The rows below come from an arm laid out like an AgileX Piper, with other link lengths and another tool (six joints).
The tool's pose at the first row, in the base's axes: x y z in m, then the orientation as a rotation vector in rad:
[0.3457, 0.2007, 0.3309, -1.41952, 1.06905, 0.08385]
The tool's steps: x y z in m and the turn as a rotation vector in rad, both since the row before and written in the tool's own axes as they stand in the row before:
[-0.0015, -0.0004, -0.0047, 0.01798, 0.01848, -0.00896]
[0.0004, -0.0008, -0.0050, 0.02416, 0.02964, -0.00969]
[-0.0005, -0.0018, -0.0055, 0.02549, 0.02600, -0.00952]
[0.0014, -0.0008, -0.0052, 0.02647, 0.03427, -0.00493]
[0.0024, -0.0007, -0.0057, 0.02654, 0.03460, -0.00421]
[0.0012, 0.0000, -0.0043, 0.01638, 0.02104, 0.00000]
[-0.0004, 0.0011, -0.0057, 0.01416, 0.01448, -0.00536]
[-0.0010, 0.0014, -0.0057, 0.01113, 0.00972, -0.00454]
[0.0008, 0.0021, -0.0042, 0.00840, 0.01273, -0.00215]
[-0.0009, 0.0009, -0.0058, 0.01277, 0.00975, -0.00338]
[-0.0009, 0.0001, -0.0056, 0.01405, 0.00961, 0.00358]
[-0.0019, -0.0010, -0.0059, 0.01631, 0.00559, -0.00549]
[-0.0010, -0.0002, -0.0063, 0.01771, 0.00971, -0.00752]
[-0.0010, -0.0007, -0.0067, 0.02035, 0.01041, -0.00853]
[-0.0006, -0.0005, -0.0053, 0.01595, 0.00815, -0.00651]
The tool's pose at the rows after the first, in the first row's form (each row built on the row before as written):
[0.3426, 0.1976, 0.3331, -1.41121, 1.07608, 0.05462]
[0.3405, 0.1932, 0.3345, -1.39924, 1.09090, 0.01370]
[0.3380, 0.1888, 0.3373, -1.38510, 1.10234, -0.02526]
[0.3360, 0.1838, 0.3381, -1.36812, 1.12333, -0.06715]
[0.3339, 0.1780, 0.3384, -1.35021, 1.14468, -0.10879]
[0.3315, 0.1742, 0.3386, -1.33736, 1.15913, -0.13238]
[0.3267, 0.1709, 0.3391, -1.32905, 1.16488, -0.15412]
[0.3214, 0.1682, 0.3396, -1.32255, 1.16772, -0.17030]
[0.3177, 0.1656, 0.3383, -1.31709, 1.17519, -0.18524]
[0.3125, 0.1628, 0.3392, -1.30837, 1.17831, -0.20152]
[0.3078, 0.1599, 0.3406, -1.29420, 1.18534, -0.21334]
[0.3029, 0.1572, 0.3435, -1.28349, 1.18268, -0.23033]
[0.2977, 0.1540, 0.3453, -1.27282, 1.18184, -0.25228]
[0.2923, 0.1505, 0.3475, -1.26037, 1.18018, -0.27686]
[0.2880, 0.1477, 0.3490, -1.25042, 1.17889, -0.29593]

